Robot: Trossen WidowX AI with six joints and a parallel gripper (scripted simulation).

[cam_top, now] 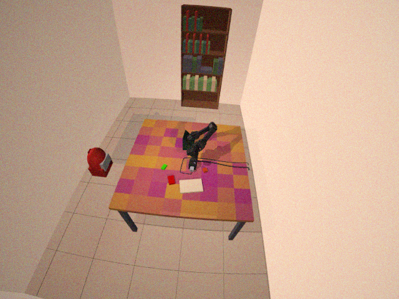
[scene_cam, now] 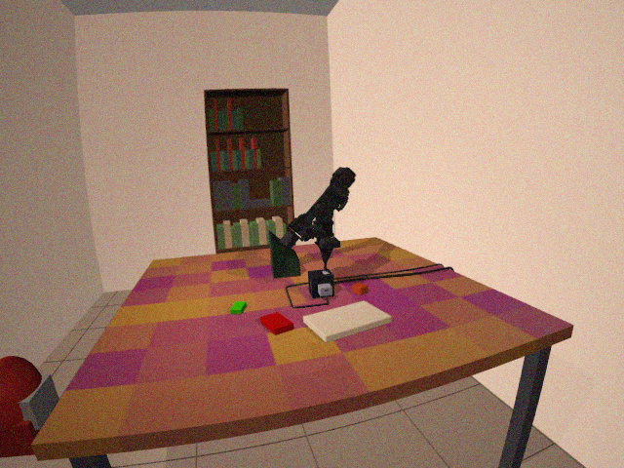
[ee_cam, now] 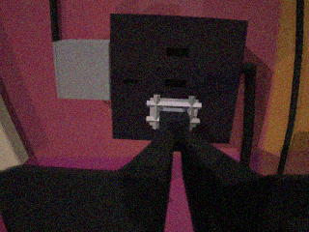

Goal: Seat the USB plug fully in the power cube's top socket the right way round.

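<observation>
The dark USB plug is 20 mm below my gripper tip. Also, from my gripper tip: orange block (60 mm ahead, 110 mm to the left, 100 mm below); red block (170 mm ahead, 230 mm to the right, 100 mm below); white slab (240 mm ahead, 40 mm to the right, 100 mm below).
</observation>
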